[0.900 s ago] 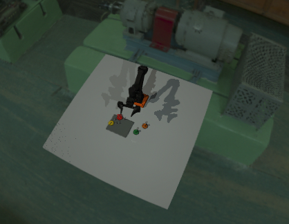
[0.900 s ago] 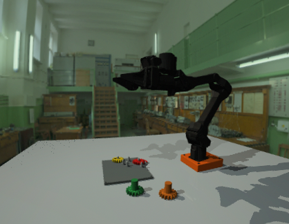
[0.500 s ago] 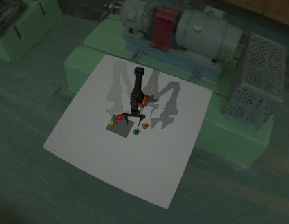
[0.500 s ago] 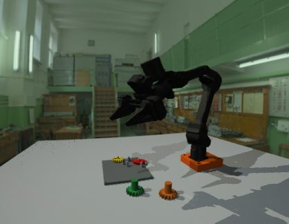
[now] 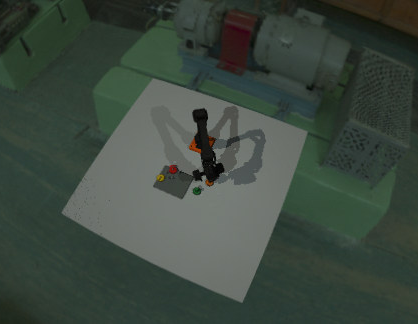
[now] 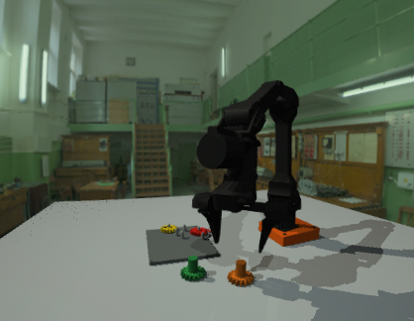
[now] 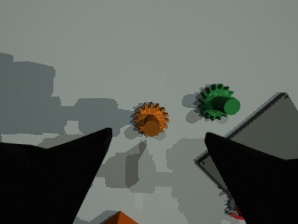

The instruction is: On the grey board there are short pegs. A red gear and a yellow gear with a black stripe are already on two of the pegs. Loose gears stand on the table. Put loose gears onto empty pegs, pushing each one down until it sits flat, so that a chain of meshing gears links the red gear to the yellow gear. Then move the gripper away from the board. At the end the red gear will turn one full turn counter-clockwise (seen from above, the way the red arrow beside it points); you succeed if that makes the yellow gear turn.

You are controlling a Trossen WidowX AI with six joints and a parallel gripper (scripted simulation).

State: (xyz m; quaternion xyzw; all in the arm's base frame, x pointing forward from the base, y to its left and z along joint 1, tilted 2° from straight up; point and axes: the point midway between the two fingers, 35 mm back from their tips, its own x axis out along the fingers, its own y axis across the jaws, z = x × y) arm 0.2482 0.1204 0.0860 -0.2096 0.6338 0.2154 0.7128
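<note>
My gripper tip is 1 cm past the orange gear and 6 cm above it. Also, from my gripper tip: green gear: 7 cm ahead, 6 cm to the right, 6 cm below; red gear: 3 cm behind, 25 cm to the right, 6 cm below; yellow gear: 5 cm ahead, 31 cm to the right, 6 cm below.
</note>
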